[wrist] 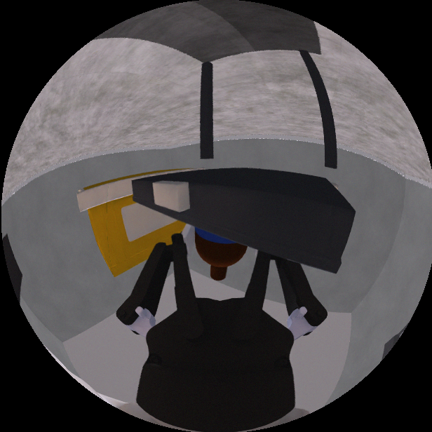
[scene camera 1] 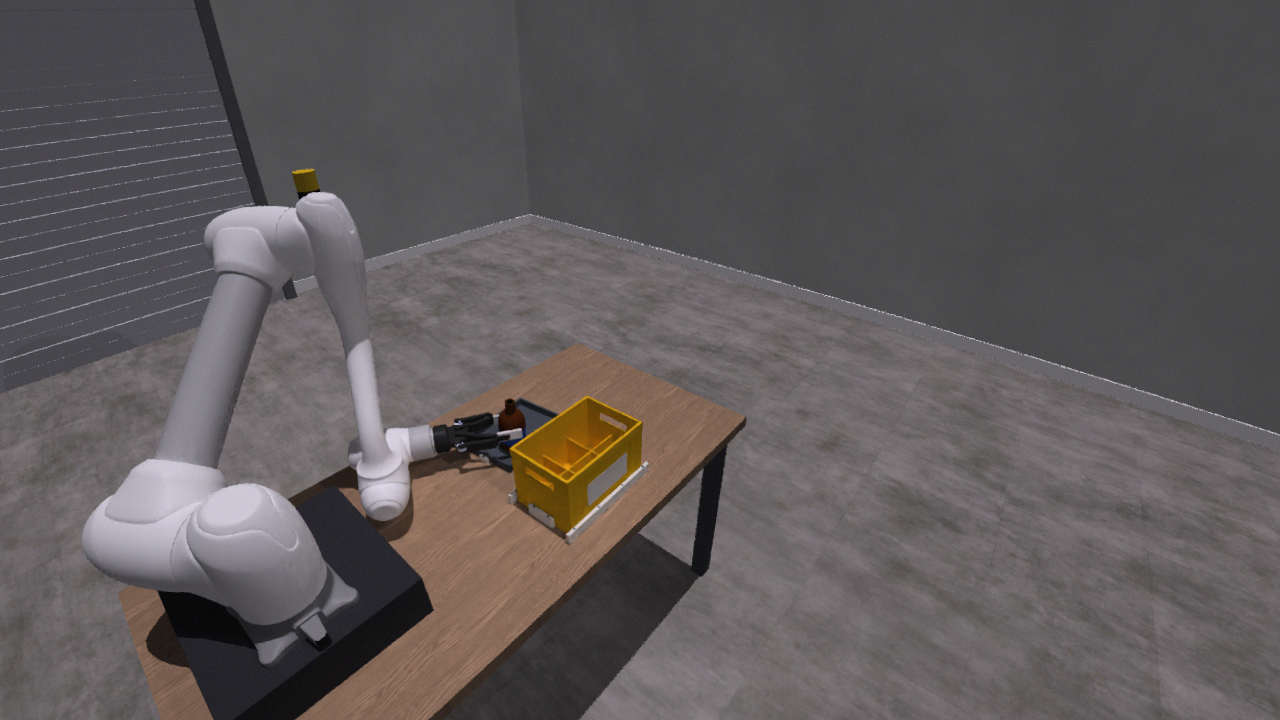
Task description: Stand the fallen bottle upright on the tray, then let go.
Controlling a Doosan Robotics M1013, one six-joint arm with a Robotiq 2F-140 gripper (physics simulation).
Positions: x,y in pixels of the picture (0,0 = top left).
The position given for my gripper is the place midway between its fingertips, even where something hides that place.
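Labels:
My gripper: in the wrist view [222,222], in scene camera 1 [519,424]. Brown bottle: in the wrist view, in scene camera 1. On the bottle, [wrist: 219,252] and [scene camera 1: 498,425] the same spot.

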